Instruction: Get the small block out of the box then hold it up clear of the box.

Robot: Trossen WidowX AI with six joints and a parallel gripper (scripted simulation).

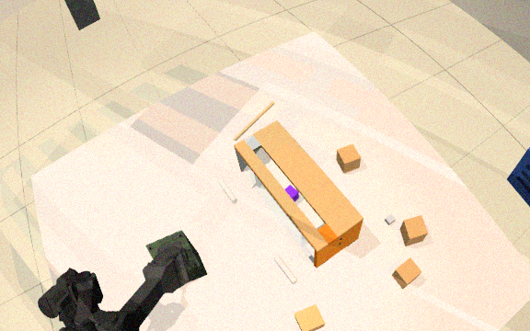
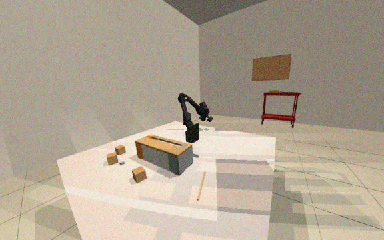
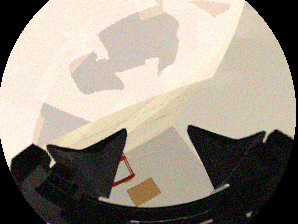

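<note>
The box is 690 mm ahead of my gripper tip, 210 mm to the left of it and 50 mm below it. Also, from my gripper tip: wooden stick: 720 mm ahead, 550 mm to the left, 110 mm below; purple block: 710 mm ahead, 210 mm to the left, 30 mm below.
</note>
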